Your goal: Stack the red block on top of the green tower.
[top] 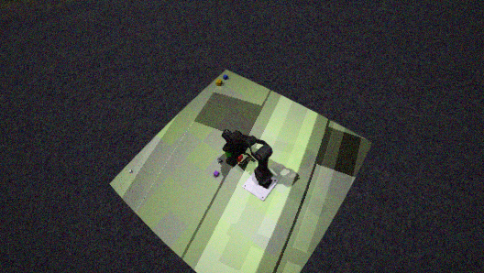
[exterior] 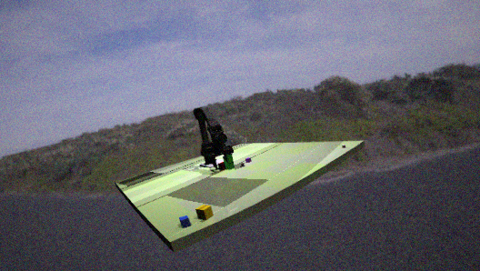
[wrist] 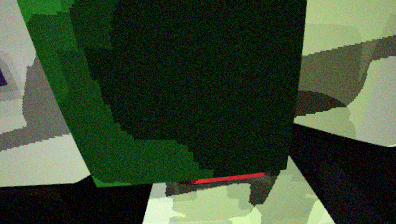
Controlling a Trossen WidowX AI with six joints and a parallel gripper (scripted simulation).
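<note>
Right now the grey block is 10 cm ahead of my gripper tip and 8 cm to the left of it. From my gripper tip the other things lie so: red block (1 cm ahead, 1 cm above); then yellow block (51 cm ahead, 49 cm to the right, 1 cm above); then purple block (7 cm ahead, 16 cm to the left).
</note>
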